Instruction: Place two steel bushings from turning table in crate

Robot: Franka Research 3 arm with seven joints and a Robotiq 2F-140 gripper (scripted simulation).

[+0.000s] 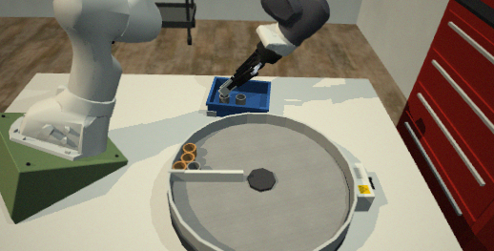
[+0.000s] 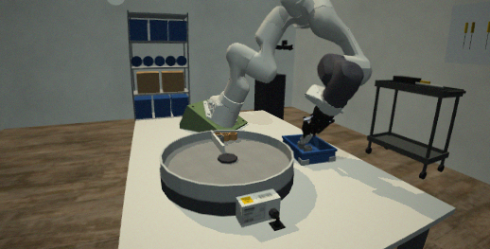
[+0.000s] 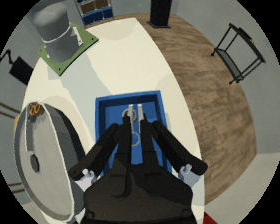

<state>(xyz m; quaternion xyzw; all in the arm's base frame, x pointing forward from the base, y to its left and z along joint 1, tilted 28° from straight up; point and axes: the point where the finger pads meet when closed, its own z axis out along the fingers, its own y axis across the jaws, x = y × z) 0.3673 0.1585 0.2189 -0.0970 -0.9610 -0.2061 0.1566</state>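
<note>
The blue crate lies 30 mm ahead of my hand, 20 mm to the right of it and 30 mm below it. The rest, counted from my hand: turning table: 40 mm ahead, 380 mm to the right, 10 mm below.
</note>
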